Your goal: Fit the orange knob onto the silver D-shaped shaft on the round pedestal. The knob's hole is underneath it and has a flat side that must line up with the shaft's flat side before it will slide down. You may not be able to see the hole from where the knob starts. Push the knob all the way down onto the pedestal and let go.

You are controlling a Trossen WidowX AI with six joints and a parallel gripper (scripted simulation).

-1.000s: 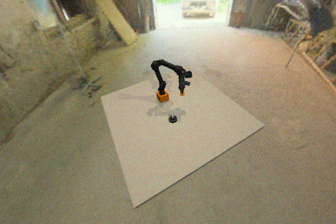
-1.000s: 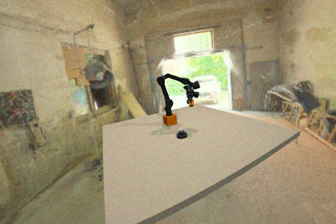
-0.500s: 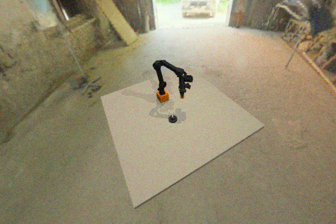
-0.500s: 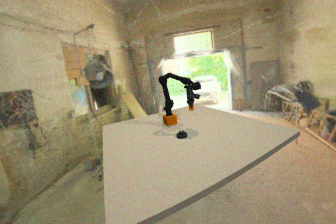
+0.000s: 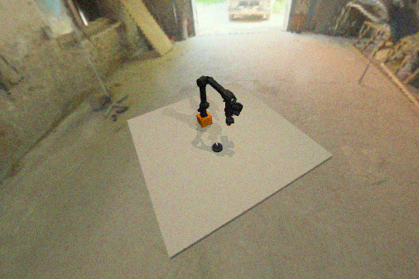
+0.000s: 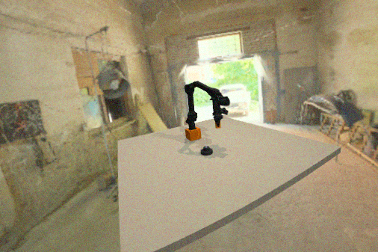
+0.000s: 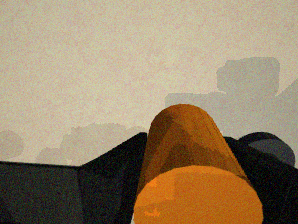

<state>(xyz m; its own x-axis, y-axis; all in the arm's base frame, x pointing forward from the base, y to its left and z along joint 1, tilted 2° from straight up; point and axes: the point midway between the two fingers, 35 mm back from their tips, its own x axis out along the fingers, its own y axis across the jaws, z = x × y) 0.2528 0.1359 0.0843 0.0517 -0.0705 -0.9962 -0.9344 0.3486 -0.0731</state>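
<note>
Right now the round black pedestal is 9 cm ahead of my gripper tip, 15 cm to the right of it and 11 cm below it. The rest, counted from my gripper tip: orange knob 3 cm above.
</note>
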